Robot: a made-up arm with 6 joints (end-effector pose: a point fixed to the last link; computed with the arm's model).
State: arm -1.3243 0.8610 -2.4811 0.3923 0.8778 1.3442
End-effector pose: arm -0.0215 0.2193 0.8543 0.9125 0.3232 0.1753 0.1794
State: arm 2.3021 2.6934 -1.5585 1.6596 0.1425 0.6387
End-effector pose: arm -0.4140 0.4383 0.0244 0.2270 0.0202 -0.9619 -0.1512
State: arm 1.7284 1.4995 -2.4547 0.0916 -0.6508 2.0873
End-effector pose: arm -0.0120 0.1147 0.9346 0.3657 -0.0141 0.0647 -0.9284
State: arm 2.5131 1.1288 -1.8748 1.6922 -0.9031 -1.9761
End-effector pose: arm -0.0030 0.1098 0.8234 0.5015 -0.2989 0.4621 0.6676
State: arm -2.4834 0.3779 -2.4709 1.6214 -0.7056 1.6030
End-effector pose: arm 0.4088 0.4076 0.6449 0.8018 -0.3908 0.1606 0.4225
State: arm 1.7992 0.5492 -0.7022 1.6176 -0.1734 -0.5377
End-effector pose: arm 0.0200 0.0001 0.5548 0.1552 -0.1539 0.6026 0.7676
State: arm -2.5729 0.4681 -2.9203 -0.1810 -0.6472 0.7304
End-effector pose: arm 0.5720 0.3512 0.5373 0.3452 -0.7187 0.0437 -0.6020
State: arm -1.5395 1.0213 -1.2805 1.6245 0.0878 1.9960
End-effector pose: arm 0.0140 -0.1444 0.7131 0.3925 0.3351 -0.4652 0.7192
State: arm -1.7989 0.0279 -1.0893 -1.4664 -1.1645 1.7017
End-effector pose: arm 0.1763 0.3088 0.5178 0.6688 -0.1800 0.5174 -0.5025
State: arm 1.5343 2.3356 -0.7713 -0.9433 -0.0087 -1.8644
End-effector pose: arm 0.0133 0.3924 0.1053 0.0418 -0.8241 -0.5643 -0.0265
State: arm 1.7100 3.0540 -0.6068 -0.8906 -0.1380 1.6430
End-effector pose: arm -0.0409 0.2044 -0.1060 0.1611 0.4137 -0.8417 0.3074
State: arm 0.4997 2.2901 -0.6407 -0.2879 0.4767 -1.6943
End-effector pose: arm 0.2712 0.1316 0.1290 0.2092 0.9202 -0.3153 -0.1006
